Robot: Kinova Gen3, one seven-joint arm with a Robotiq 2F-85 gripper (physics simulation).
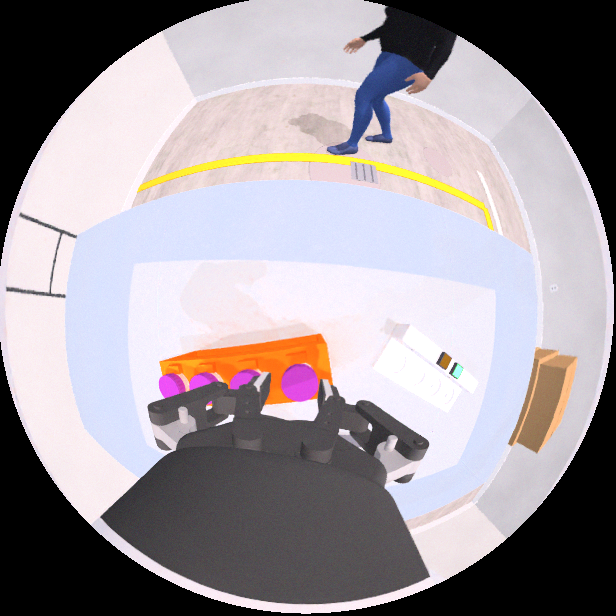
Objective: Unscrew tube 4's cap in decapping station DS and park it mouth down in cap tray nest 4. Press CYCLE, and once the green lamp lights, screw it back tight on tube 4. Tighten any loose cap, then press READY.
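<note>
An orange decapping station (252, 362) lies on the white work surface, holding a row of several tubes with magenta caps. The rightmost cap (299, 382) sits between my two fingertips. My gripper (294, 389) is open, its fingers on either side of that cap and apart from it. Other magenta caps (189, 383) run to the left, partly hidden behind my gripper's left linkage. A white cap tray with a button panel (425, 370) lies to the right, carrying an amber button (443, 360) and a cyan button (457, 371).
A person in blue trousers and a black top (390, 74) stands on the wooden floor beyond a yellow floor line (321, 160). A cardboard-coloured box (543, 399) sits at the right past the table edge. A pale blue border surrounds the work surface.
</note>
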